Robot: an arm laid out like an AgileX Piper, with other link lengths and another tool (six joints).
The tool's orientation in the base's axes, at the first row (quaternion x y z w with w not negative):
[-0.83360 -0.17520 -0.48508 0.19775]
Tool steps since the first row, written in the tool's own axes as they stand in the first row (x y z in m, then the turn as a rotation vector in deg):
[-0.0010 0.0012 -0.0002 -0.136 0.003 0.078]
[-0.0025 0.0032 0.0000 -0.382 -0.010 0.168]
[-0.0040 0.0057 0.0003 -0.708 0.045 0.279]
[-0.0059 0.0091 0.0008 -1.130 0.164 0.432]
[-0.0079 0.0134 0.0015 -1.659 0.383 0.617]
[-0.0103 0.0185 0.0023 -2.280 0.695 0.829]
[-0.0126 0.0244 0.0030 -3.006 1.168 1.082]
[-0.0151 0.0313 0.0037 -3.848 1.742 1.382]
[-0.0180 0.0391 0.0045 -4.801 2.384 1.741]
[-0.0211 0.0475 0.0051 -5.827 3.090 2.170]
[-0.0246 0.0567 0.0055 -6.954 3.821 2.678]
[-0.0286 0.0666 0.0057 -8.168 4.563 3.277]
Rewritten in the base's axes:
[0.0000 -0.0012 -0.0010 -0.005 0.023 -0.155]
[0.0004 -0.0030 -0.0027 -0.059 0.054 -0.410]
[0.0011 -0.0052 -0.0046 -0.103 0.030 -0.755]
[0.0022 -0.0080 -0.0070 -0.130 -0.039 -1.213]
[0.0039 -0.0116 -0.0098 -0.135 -0.188 -1.796]
[0.0058 -0.0158 -0.0130 -0.118 -0.412 -2.487]
[0.0081 -0.0208 -0.0163 -0.041 -0.766 -3.314]
[0.0108 -0.0266 -0.0199 0.064 -1.194 -4.280]
[0.0138 -0.0332 -0.0241 0.194 -1.663 -5.382]
[0.0169 -0.0404 -0.0284 0.373 -2.158 -6.589]
[0.0200 -0.0485 -0.0331 0.575 -2.647 -7.924]
[0.0231 -0.0573 -0.0383 0.809 -3.107 -9.379]

